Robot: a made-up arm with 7 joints. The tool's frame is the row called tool.
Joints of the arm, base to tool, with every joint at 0 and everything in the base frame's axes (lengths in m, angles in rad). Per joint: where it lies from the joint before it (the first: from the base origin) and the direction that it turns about. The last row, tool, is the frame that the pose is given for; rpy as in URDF.
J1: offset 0 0 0.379 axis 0 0 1
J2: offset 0 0 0 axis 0 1 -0.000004
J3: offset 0 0 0.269 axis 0 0 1
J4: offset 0.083 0 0 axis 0 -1 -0.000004
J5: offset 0.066 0 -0.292 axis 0 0.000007 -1
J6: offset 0 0 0 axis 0 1 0.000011
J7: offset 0.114 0 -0.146 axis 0 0.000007 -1
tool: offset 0 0 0 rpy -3.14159 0 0
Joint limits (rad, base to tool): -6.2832..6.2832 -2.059..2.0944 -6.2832..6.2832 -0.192..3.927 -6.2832..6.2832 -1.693..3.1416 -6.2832..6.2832
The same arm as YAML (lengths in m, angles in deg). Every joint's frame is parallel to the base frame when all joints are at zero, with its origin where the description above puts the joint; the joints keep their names.
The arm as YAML. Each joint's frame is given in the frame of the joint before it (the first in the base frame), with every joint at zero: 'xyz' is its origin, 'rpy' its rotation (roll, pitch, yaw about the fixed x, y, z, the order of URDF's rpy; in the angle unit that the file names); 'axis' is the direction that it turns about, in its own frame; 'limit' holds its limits. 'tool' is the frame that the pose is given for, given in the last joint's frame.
units:
  length: m
  angle: deg
joints:
  - name: J1
    type: revolute
    origin:
      xyz: [0.0, 0.0, 0.379]
      rpy: [0.0, 0.0, 0.0]
    axis: [0.0, 0.0, 1.0]
    limit:
      lower: -360.0
      upper: 360.0
  - name: J2
    type: revolute
    origin:
      xyz: [0.0, 0.0, 0.0]
      rpy: [0.0, 0.0, 0.0]
    axis: [0.0, 1.0, 0.0]
    limit:
      lower: -117.97
      upper: 120.0
  - name: J3
    type: revolute
    origin:
      xyz: [0.0, 0.0, 0.269]
      rpy: [0.0, 0.0, 0.0]
    axis: [0.0, 0.0, 1.0]
    limit:
      lower: -360.0
      upper: 360.0
  - name: J4
    type: revolute
    origin:
      xyz: [0.083, 0.0, 0.0]
      rpy: [0.0, 0.0, 0.0]
    axis: [0.0, -1.0, 0.0]
    limit:
      lower: -11.0
      upper: 225.0
  - name: J5
    type: revolute
    origin:
      xyz: [0.066, 0.0, -0.292]
      rpy: [0.0, 0.0, 0.0]
    axis: [0.0, 0.0, -1.0]
    limit:
      lower: -360.0
      upper: 360.0
  - name: J6
    type: revolute
    origin:
      xyz: [0.0, 0.0, 0.0]
      rpy: [0.0, 0.0, 0.0]
    axis: [0.0, 1.0, 0.0]
    limit:
      lower: -97.0
      upper: 180.0
  - name: J7
    type: revolute
    origin:
      xyz: [0.114, 0.0, -0.146]
      rpy: [0.0, 0.0, 0.0]
    axis: [0.0, 0.0, -1.0]
    limit:
      lower: -360.0
      upper: 360.0
tool:
  origin:
    xyz: [0.0, 0.0, 0.0]
    rpy: [-180.0, 0.0, 0.0]

